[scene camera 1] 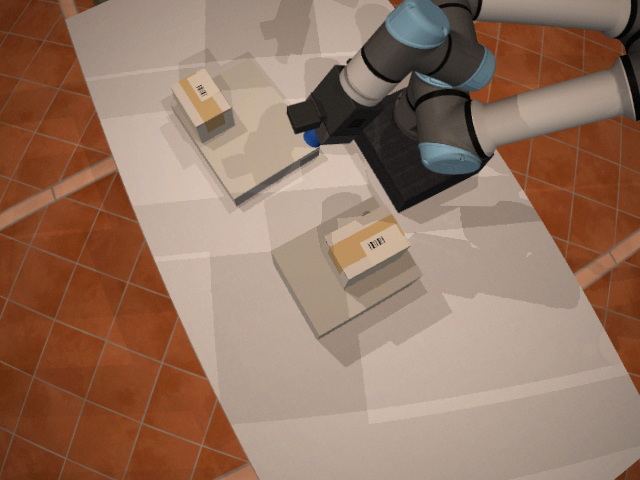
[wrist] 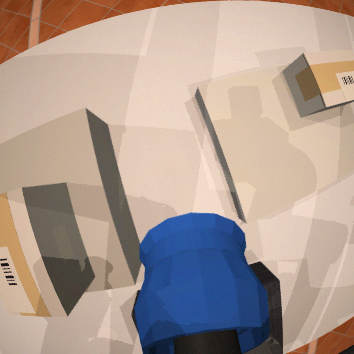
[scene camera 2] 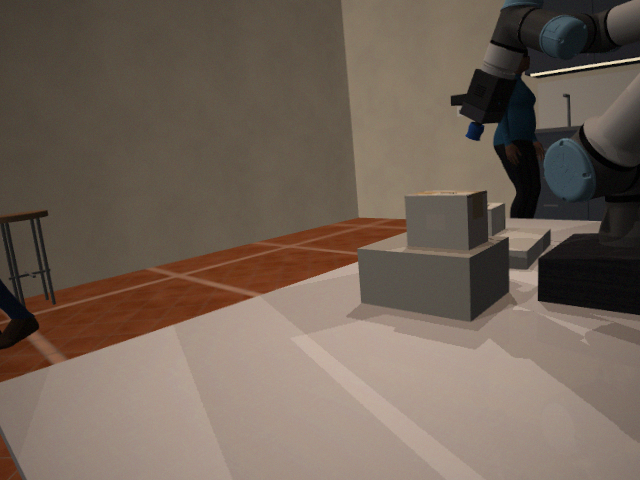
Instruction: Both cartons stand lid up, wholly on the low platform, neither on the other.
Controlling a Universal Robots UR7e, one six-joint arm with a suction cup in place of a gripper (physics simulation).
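Places are measured from the arm's base along level axes (x left, y back, z up), in millimetres.
Pixels of known places: hand, its tool point: (scene camera 1: 312, 138) (wrist: 193, 254) (scene camera 2: 472, 137); arm's base, origin of its link: (scene camera 2: 639, 239).
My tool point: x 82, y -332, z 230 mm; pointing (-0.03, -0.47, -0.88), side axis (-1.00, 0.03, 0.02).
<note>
Ahead of a thing's pixels: the offset from my tool point to its middle. Level surfaces: height alone.
One carton {dx -300, dy -154, dz -244 mm} (scene camera 1: 204, 100) (scene camera 2: 496, 219) (wrist: 332, 77) stands lid up near a corner of the low platform {dx -241, dy -78, dz -309 mm} (scene camera 1: 245, 170) (scene camera 2: 524, 241) (wrist: 222, 95); I cannot tell whether its outer side is flush with the platform's edge. The other carton {dx +181, dy +42, dz -161 mm} (scene camera 1: 367, 248) (scene camera 2: 439, 222) (wrist: 12, 250) stands lid up on the taller platform {dx +188, dy +11, dz -273 mm} (scene camera 1: 305, 294) (scene camera 2: 418, 281) (wrist: 45, 155). It is partly cut off in the wrist view. My gripper (scene camera 1: 311, 137) (scene camera 2: 474, 131) (wrist: 195, 250), a blue suction cup, is open and holds nothing. It hangs tilted in the air, well above the platforms, apart from both cartons.
The black base block (scene camera 1: 408, 180) (scene camera 2: 584, 279) stands beside the two platforms, under the arm. The white table {dz -333 mm} (scene camera 1: 289, 392) (scene camera 2: 232, 403) bears them all. A person (scene camera 2: 519, 118) stands behind the table, and a stool (scene camera 2: 25, 214) stands at the left.
</note>
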